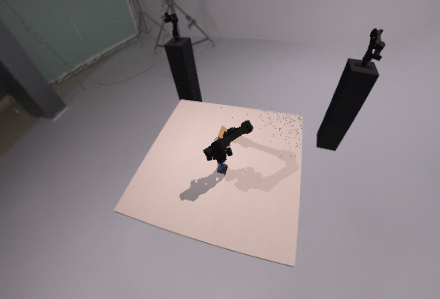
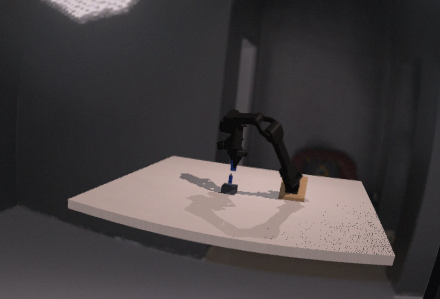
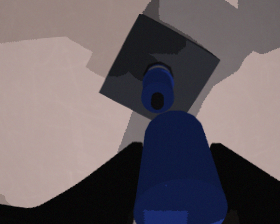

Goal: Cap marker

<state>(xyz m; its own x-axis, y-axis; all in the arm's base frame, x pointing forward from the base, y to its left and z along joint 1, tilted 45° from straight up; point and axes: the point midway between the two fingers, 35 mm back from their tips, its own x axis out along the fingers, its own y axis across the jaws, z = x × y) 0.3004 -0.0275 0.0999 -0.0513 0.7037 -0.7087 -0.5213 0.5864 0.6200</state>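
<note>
Right now the holder block is 1 cm to the left of my gripper tip and 11 cm below it. Round my gripper tip: blue cap (1 cm above).
</note>
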